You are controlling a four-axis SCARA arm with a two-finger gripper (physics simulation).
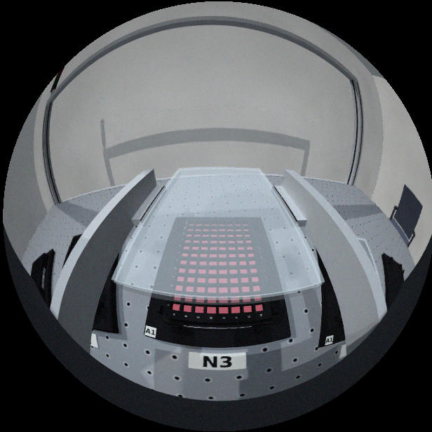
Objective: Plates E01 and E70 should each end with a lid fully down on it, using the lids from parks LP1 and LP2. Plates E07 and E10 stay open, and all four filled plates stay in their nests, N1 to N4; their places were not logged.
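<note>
My gripper [218, 176] is shut on a clear lid [220, 187], held by its two sides between the finger pads. The lid looks level and hangs above a dark plate [218, 310] with rows of pink-red wells, which show through it. The plate sits in the black nest [277, 327] marked N3 by a white label [217, 361]. The plate's front row shows past the lid's near edge, and the lid looks roughly centred over it from side to side. No plate code can be read.
Black nests or parks [106, 315] [331, 315] flank N3, partly hidden by the fingers. More dark fixtures stand at the far left [44, 280] and far right [393, 270]. The perforated table [207, 390] runs around them. A dark panel [407, 207] stands beyond the right edge.
</note>
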